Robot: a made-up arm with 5 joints.
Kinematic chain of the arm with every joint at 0, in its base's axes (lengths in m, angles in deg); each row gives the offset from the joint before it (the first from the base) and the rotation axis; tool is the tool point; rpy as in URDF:
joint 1: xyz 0 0 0.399 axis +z
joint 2: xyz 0 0 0 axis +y
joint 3: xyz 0.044 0 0.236 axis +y
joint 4: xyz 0.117 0 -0.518 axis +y
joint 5: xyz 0.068 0 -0.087 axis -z
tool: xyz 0 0 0 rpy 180 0 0
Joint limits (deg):
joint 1: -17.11..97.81
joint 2: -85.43..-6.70
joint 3: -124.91..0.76
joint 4: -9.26..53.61
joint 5: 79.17..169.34
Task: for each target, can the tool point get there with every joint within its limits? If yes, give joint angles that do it. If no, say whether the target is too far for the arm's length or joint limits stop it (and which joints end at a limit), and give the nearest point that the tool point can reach.
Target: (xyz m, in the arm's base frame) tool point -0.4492 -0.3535 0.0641
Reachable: no: joint limits stop it (at a limit: joint 1, joint 2, joint 3, joint 4) | nearest point -0.0228 0.1661 0.0266 | short by 0.673 m
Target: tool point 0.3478 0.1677 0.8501
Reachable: yes | joints 25.74 -59.07 -48.63 43.66 89.82
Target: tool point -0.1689 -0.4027 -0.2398
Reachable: no: joint limits stop it (at a limit: joint 1, joint 2, joint 3, joint 4) | nearest point 0.1602 -0.0493 0.0266 | short by 0.551 m
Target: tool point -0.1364 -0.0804 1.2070
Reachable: yes | joints 30.53 -54.69 -108.32 4.91 125.92
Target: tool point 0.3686 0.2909 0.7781
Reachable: yes | joints 38.28 -45.77 -51.95 47.05 113.88
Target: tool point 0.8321 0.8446 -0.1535
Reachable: no: too far | nearest point 0.3841 0.3899 0.2788 | short by 0.771 m
